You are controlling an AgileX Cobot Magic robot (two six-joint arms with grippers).
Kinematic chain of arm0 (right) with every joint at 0, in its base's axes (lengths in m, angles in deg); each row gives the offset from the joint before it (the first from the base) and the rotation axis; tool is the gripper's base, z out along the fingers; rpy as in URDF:
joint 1: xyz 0 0 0.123 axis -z
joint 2: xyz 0 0 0 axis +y
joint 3: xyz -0.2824 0 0.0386 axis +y
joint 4: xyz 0.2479 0 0.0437 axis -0.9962 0 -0.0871
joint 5: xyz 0 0 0 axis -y
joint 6: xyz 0.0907 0 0.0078 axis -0.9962 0 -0.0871
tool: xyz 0 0 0 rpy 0 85 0
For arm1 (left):
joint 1: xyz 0 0 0.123 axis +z
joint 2: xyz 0 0 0 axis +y
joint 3: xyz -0.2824 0 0.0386 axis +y
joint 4: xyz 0.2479 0 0.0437 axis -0.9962 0 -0.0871
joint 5: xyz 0 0 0 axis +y
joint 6: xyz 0.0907 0 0.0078 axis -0.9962 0 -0.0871
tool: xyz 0 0 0 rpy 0 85 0
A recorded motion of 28 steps. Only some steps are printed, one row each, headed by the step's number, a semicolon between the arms.
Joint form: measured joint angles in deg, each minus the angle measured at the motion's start. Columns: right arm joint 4, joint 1, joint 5, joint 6, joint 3, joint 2; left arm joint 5, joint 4, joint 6, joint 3, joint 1, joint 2.
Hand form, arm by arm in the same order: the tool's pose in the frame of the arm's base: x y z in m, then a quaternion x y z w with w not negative. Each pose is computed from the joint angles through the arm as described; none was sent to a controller.
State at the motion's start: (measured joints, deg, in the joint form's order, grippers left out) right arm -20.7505 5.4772 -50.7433 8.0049 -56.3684 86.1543; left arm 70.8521 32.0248 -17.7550 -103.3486 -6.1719 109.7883
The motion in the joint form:
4: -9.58 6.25 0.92 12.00 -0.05 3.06; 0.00 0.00 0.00 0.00 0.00 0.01
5: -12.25 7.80 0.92 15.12 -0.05 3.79; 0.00 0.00 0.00 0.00 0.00 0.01
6: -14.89 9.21 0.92 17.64 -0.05 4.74; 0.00 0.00 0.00 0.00 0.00 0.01
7: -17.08 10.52 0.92 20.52 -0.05 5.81; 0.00 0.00 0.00 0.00 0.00 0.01
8: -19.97 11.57 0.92 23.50 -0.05 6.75; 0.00 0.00 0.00 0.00 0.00 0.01
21: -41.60 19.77 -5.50 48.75 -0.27 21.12; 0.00 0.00 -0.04 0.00 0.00 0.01
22: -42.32 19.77 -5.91 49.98 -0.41 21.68; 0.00 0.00 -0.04 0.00 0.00 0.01
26: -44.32 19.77 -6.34 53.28 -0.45 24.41; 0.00 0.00 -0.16 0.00 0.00 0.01
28: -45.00 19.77 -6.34 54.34 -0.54 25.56; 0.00 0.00 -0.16 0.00 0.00 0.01
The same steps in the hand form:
4: 0.2917 -0.0246 0.2278 0.07661 0.96760 0.18020 0.15941; 0.4038 -0.0896 0.3175 0.14862 0.93936 -0.25510 0.17450
5: 0.2936 -0.0303 0.2256 0.07781 0.96410 0.19236 0.16569; 0.4038 -0.0896 0.3175 0.14862 0.93936 -0.25510 0.17450
6: 0.2959 -0.0356 0.2223 0.08348 0.96023 0.20522 0.16994; 0.4038 -0.0896 0.3175 0.14862 0.93936 -0.25510 0.17450
7: 0.2981 -0.0410 0.2182 0.08365 0.95750 0.21458 0.17364; 0.4038 -0.0896 0.3175 0.14862 0.93936 -0.25510 0.17450
8: 0.3007 -0.0447 0.2152 0.08444 0.95302 0.22793 0.18072; 0.4038 -0.0896 0.3175 0.14862 0.93936 -0.25510 0.17450
21: 0.3198 -0.0766 0.1566 0.08719 0.90879 0.35869 0.19450; 0.4038 -0.0896 0.3175 0.14894 0.93930 -0.25504 0.17459
22: 0.3210 -0.0763 0.1548 0.08185 0.90690 0.36350 0.19673; 0.4038 -0.0896 0.3175 0.14894 0.93930 -0.25504 0.17459
26: 0.3240 -0.0761 0.1414 0.07612 0.90284 0.37589 0.19438; 0.4038 -0.0896 0.3175 0.14993 0.93915 -0.25486 0.17485
28: 0.3253 -0.0763 0.1357 0.07581 0.90169 0.37944 0.19294; 0.4038 -0.0896 0.3175 0.14993 0.93915 -0.25486 0.17485

